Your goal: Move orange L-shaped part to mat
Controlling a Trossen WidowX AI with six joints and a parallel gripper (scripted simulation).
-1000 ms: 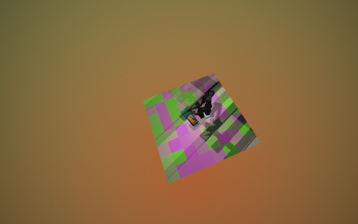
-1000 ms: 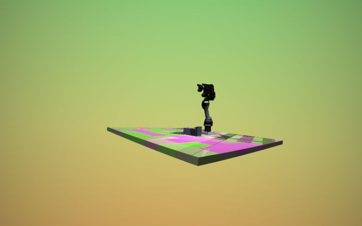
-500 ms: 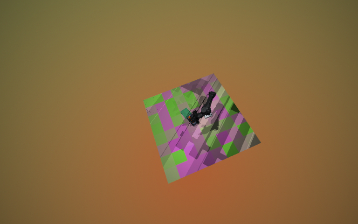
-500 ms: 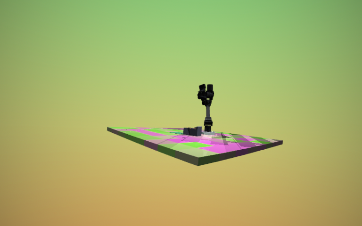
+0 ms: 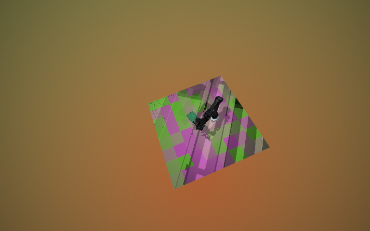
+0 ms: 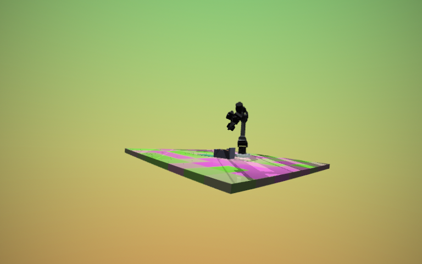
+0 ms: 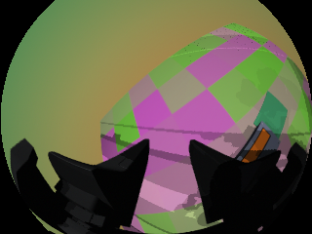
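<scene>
My gripper tip is now 70 mm past the orange L-shaped part, 120 mm to the left of it and 190 mm above it. The rest, counted from my gripper tip: green mat (10 mm behind, 270 mm to the right, 250 mm below).
</scene>
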